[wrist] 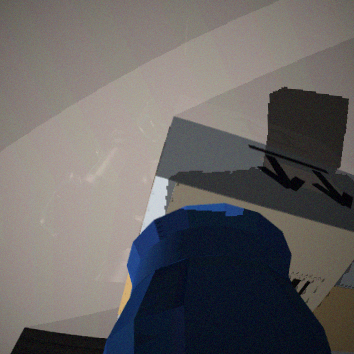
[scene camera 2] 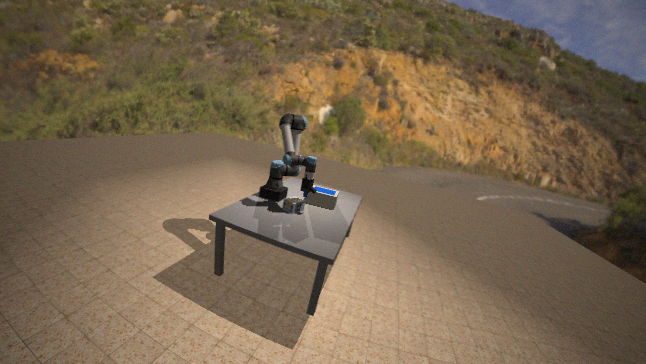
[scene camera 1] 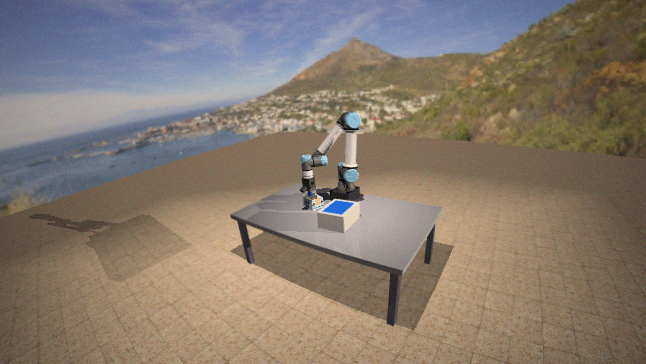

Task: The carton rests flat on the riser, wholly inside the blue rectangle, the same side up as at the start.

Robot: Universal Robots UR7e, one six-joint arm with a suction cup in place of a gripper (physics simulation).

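Places are measured from the arm's base along level axes (x back, y up, z left), in centimetres.
Where they show: hand, tool point: (wrist: 209,274) (scene camera 2: 305,196) (scene camera 1: 310,195); arm's base, link origin: (scene camera 2: 274,186) (scene camera 1: 346,188).
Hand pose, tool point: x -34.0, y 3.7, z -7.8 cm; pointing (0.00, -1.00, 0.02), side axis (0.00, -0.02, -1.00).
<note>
Things, the pixels of their top centre, and the offset from my tool point. Level surfaces: height alone.
- carton, top centre: (wrist: 279,315) (scene camera 2: 294,199) (scene camera 1: 312,196) dy -3.8, dx +6.1, dz -4.5 cm
- grey table, surface height: dy -12.4 cm
- riser, top centre: (scene camera 1: 338,207) (scene camera 2: 324,190) dy -0.3, dx -3.5, dz +32.0 cm
- blue rectangle, top centre: (scene camera 1: 338,207) (scene camera 2: 324,190) dy -0.3, dx -3.5, dz +32.0 cm
The carton (scene camera 1: 313,202) (scene camera 2: 293,204) is small, printed in grey, cream and orange with black arrows. It lies flat on the grey table (scene camera 1: 384,235) (scene camera 2: 298,230), just left of the riser (scene camera 1: 336,222) (scene camera 2: 321,201). The riser is a cream box whose top bears the blue rectangle (scene camera 1: 337,207) (scene camera 2: 325,191), which is bare. My blue suction cup (scene camera 1: 310,193) (scene camera 2: 306,193) (wrist: 214,281) points down a little above the carton's top face. In the wrist view the carton (wrist: 218,154) shows beyond the cup, with the arm's shadow across it. The cup does not hold the carton.
The arm's black base (scene camera 1: 345,193) (scene camera 2: 272,192) (wrist: 53,342) stands on the table just behind the carton and the riser. The table's edges are well away from both. A tiled floor lies all around.
</note>
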